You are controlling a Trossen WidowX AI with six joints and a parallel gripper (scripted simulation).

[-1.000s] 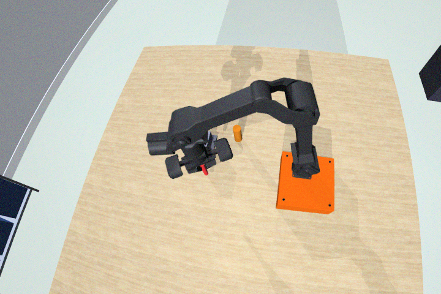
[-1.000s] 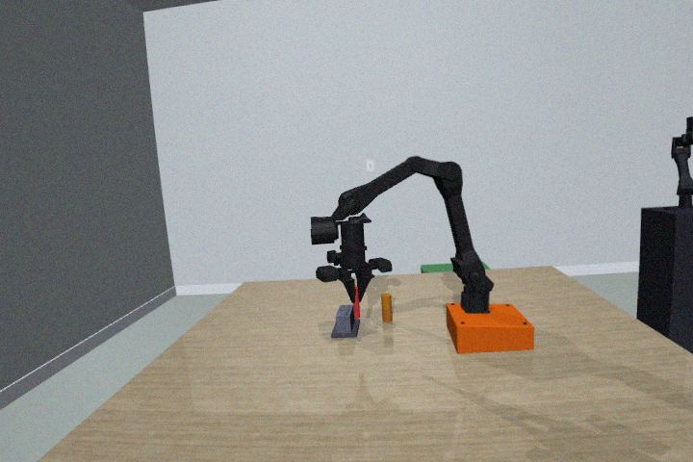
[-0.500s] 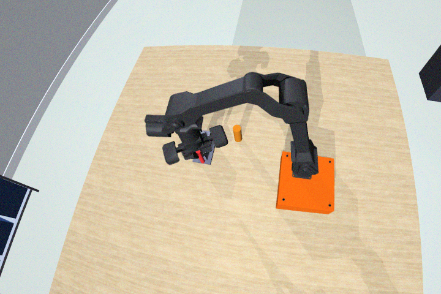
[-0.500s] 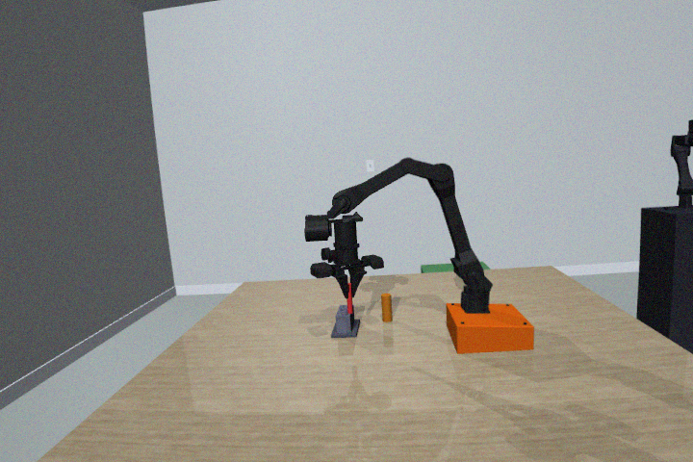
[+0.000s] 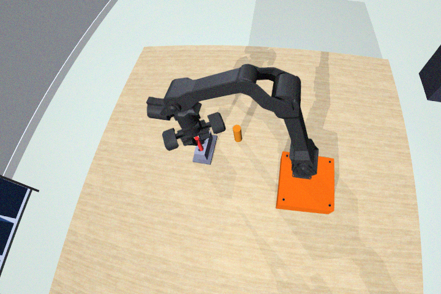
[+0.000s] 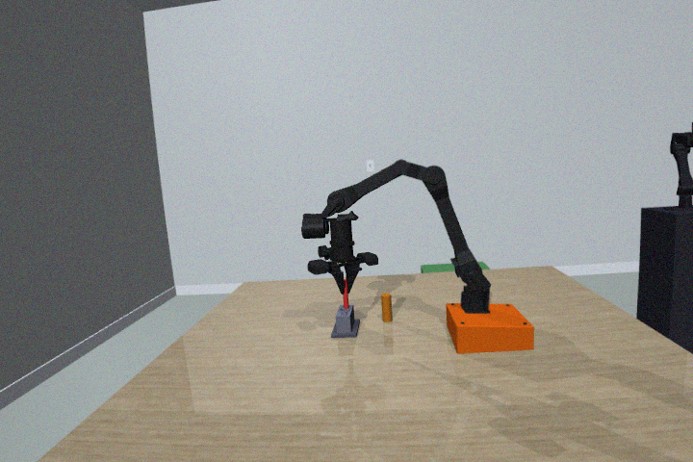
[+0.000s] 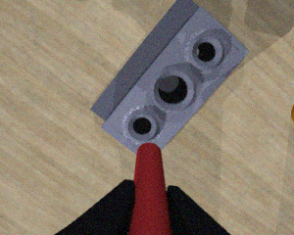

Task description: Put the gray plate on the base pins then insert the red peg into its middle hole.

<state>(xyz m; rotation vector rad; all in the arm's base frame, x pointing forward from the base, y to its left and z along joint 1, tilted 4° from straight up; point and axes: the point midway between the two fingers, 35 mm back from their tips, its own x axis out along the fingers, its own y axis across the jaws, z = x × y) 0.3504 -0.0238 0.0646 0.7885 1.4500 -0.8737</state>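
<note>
My gripper tip is now 10 mm short of the gray plate, 30 mm to the left of it and 70 mm above it. The rest, counted from my gripper tip: orange cylinder (110 mm behind, 90 mm to the right, 80 mm below); then red peg (right at my gripper tip); then gray base (10 mm ahead, 30 mm to the right, 110 mm below).
</note>
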